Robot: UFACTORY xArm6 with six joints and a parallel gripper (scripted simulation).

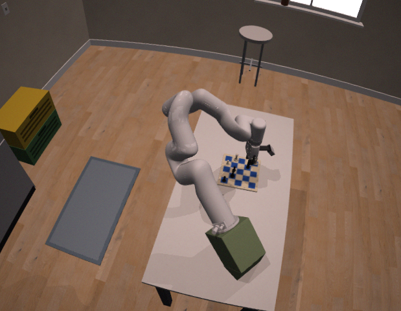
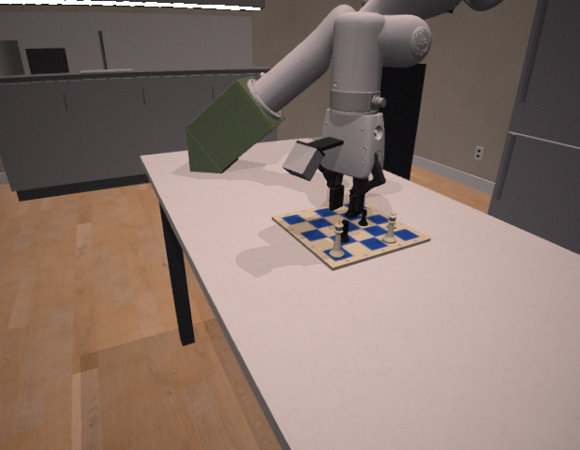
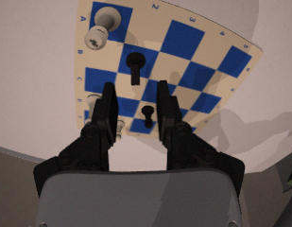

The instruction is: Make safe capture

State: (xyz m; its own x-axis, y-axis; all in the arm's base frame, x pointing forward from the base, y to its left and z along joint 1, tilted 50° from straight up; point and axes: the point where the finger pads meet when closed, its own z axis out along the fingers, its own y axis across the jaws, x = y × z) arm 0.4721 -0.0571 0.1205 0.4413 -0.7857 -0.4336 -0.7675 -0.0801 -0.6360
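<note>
My hand is 6 cm above the black knight. The rest, counted from my hand: black pawn (6 cm to the left, 6 cm below, 5 cm behind); then white piece (5 cm ahead, 4 cm below, 3 cm to the right); then blue-and-tan chessboard (8 cm below, 5 cm behind, 3 cm to the left).
</note>
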